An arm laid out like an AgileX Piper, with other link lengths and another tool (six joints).
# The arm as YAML. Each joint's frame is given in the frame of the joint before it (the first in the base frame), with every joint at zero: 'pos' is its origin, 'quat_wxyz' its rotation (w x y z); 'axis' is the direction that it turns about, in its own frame. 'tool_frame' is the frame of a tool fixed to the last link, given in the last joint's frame.
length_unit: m
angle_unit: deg
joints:
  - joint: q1
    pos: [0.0, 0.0, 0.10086]
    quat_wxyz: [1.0, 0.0, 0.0, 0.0]
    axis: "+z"
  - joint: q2
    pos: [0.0, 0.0, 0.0]
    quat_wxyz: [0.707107, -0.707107, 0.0, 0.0]
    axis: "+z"
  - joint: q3
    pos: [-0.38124, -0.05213, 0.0]
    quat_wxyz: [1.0, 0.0, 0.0, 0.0]
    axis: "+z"
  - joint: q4
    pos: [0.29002, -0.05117, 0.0]
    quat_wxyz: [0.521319, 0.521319, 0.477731, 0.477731]
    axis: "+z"
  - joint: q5
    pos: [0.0, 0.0, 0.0]
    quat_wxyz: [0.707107, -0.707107, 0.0, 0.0]
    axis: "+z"
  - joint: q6
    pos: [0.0, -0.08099, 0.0]
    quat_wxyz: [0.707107, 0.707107, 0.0, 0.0]
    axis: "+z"
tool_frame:
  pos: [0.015, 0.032, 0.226]
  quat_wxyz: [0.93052, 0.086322, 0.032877, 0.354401]
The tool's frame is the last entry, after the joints.
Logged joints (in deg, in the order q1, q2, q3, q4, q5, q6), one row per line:
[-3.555, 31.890, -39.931, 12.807, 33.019, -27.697]
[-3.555, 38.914, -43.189, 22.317, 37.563, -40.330]
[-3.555, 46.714, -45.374, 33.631, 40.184, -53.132]
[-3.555, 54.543, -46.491, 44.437, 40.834, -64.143]
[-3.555, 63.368, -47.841, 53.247, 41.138, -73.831]
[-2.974, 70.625, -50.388, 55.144, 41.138, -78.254]
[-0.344, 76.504, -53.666, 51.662, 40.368, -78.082]
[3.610, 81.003, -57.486, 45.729, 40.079, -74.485]
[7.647, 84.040, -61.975, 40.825, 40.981, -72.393]
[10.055, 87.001, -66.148, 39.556, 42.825, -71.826]
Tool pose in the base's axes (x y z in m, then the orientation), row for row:
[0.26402, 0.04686, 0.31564, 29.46, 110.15, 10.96]
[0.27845, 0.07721, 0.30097, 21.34, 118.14, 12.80]
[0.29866, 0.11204, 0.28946, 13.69, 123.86, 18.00]
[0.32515, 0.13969, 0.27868, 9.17, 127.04, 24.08]
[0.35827, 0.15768, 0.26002, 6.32, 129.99, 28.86]
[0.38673, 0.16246, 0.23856, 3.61, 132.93, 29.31]
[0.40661, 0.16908, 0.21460, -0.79, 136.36, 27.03]
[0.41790, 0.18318, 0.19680, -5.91, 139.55, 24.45]
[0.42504, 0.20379, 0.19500, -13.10, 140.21, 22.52]
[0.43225, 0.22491, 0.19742, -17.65, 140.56, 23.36]
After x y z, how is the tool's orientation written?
As a rotation vector, in degrees.
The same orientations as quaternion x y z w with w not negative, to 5 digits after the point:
[0.21636, 0.80897, 0.08049, 0.54063]
[0.15364, 0.85054, 0.09215, 0.49446]
[0.09684, 0.87616, 0.12733, 0.45471]
[0.06402, 0.88687, 0.16810, 0.42557]
[0.04353, 0.89529, 0.19877, 0.39631]
[0.02460, 0.90566, 0.19969, 0.37322]
[-0.00532, 0.91883, 0.18213, 0.35008]
[-0.03938, 0.92996, 0.16293, 0.32723]
[-0.08701, 0.93130, 0.14958, 0.32053]
[-0.11677, 0.92995, 0.15455, 0.31253]

